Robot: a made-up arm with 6 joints.
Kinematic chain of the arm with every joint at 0, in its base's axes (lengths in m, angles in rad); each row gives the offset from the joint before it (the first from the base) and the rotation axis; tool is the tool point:
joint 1: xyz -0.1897 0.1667 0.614 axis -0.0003 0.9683 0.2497
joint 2: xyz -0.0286 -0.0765 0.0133 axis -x
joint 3: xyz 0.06 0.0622 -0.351 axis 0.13 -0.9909 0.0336
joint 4: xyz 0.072 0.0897 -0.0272 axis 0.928 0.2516 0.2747
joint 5: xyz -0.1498 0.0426 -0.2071 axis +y
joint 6: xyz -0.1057 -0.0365 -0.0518 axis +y
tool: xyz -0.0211 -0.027 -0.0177
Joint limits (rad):
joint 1: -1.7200..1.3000
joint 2: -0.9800..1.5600
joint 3: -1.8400..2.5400
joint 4: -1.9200..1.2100
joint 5: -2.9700..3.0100
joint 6: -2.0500..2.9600
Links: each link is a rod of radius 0.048 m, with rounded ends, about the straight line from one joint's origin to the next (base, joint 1, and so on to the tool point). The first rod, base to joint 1, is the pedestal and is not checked.
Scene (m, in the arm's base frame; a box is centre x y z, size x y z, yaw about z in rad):
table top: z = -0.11
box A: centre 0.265 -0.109 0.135 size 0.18 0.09 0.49 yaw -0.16
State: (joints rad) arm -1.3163 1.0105 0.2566 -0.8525 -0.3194 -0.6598
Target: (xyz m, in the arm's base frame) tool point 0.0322 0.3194 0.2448
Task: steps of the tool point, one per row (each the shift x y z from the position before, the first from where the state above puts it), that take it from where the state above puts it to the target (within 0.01 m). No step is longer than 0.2 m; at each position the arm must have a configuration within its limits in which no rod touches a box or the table.
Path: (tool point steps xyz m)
1: 0.1340 0.0799 -0.0040
2: 0.1078 0.1019 0.0323
3: 0.0706 0.1151 0.0586
4: 0.0277 0.1188 0.0718
5: 0.0456 0.0763 -0.0821
6: -0.0026 0.0970 -0.0929
7: -0.0566 0.1014 -0.0809
8: -0.0998 0.0891 -0.0481
9: -0.1194 0.0646 -0.0030

